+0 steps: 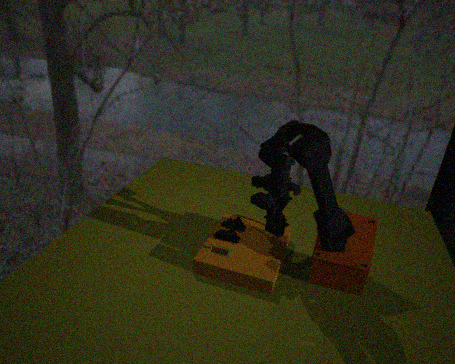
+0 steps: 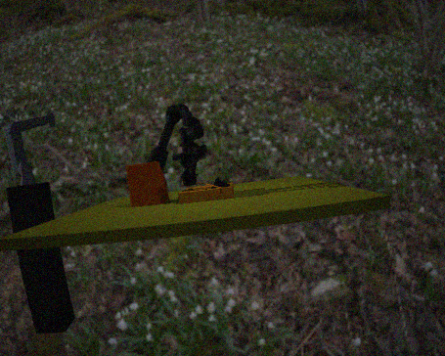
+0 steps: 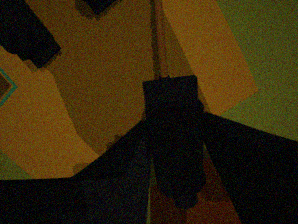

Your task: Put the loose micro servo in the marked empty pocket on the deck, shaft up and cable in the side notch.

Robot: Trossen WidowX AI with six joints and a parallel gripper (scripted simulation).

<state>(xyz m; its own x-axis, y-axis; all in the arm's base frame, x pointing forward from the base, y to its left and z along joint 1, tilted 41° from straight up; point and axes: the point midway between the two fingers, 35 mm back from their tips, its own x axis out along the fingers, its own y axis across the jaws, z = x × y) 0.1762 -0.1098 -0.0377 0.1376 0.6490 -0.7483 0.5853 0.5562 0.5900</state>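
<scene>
Now: gripper tip 100 mm above the orange deck, 70 mm to the right of it and 30 mm short of it.
</scene>
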